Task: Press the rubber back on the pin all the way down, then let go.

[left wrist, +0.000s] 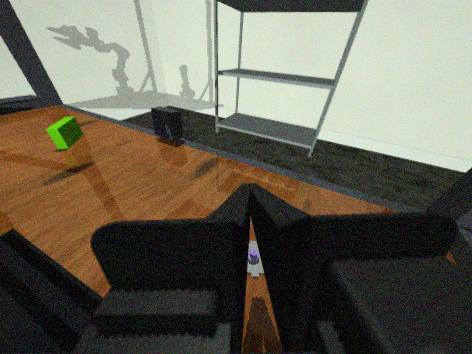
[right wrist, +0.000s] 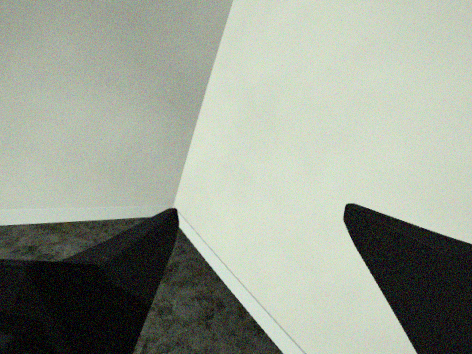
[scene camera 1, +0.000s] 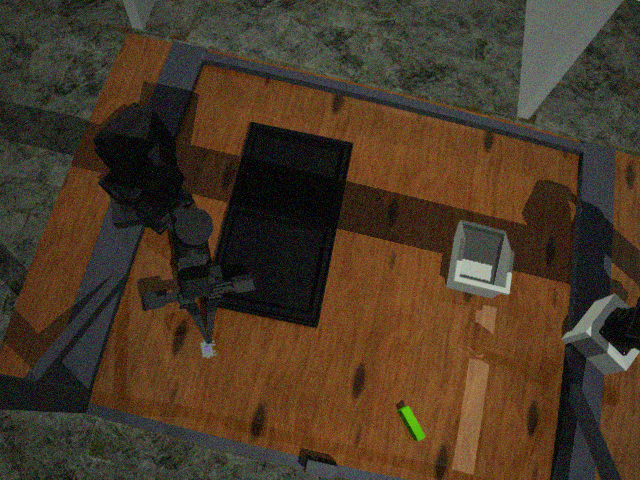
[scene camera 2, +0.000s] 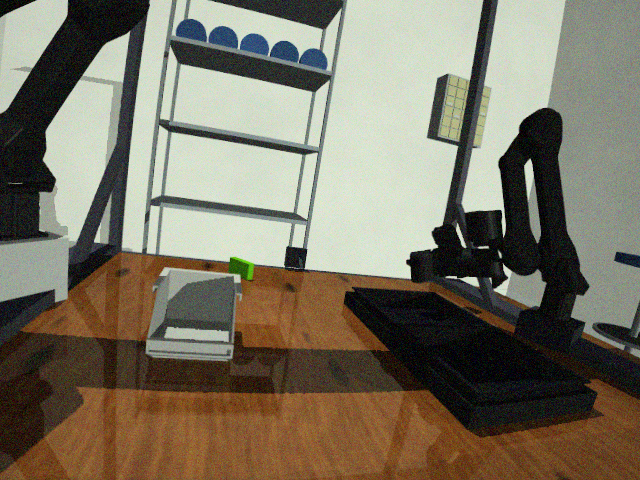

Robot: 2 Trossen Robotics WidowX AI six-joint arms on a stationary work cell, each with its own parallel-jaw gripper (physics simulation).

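Places are measured from the left arm's base along level axes (x ahead, y left, z up), in centimetres.
Pixels of known places: left gripper, between the fingertips: [left wrist: 248,190] [scene camera 1: 209,343] [scene camera 2: 407,262]; right gripper, between the fingertips: [right wrist: 260,214]; left arm's base, origin of its link: [scene camera 1: 136,194] [scene camera 2: 553,317]; right arm's base, origin of its link: [scene camera 1: 620,331] [scene camera 2: 13,234].
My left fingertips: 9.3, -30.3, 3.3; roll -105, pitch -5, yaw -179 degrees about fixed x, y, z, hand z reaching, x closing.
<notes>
Ahead of a thing's pixels: the offset from my left fingertips to its middle, as dx, dy, dz. "spot": to the spot under its first point.
The pin @(-1.0, +0.3, -7.6) [scene camera 1: 207,354] [left wrist: 255,273], a small pale grey jagged piece, lies on the table below my left fingers. The small purple rubber back @(spot: -1.2, +0.1, -7.3) [scene camera 1: 207,349] [left wrist: 253,256] sits at its middle; how far down it is pressed cannot be told. My left gripper [scene camera 1: 208,341] [left wrist: 248,190] is shut and empty, its tips at the pin's edge in scene camera 1; contact cannot be told. The purple piece shows through the gap behind the tips in the left wrist view. My right gripper [right wrist: 260,214] is open and empty, facing the wall.
A black two-part tray @(+16.6, +21.5, -6.2) [scene camera 1: 268,253] [scene camera 2: 537,409] lies beside the left arm. A grey bin @(+51.4, +6.0, -4.6) [scene camera 1: 465,281] [scene camera 2: 191,349] stands across the table. A green block @(+31.4, -20.0, -6.3) [scene camera 1: 412,422] [scene camera 2: 241,268] [left wrist: 65,133] lies farther off. A black box @(+14.2, -23.5, -4.9) [scene camera 2: 295,257] [left wrist: 167,122] is at the table edge.
</notes>
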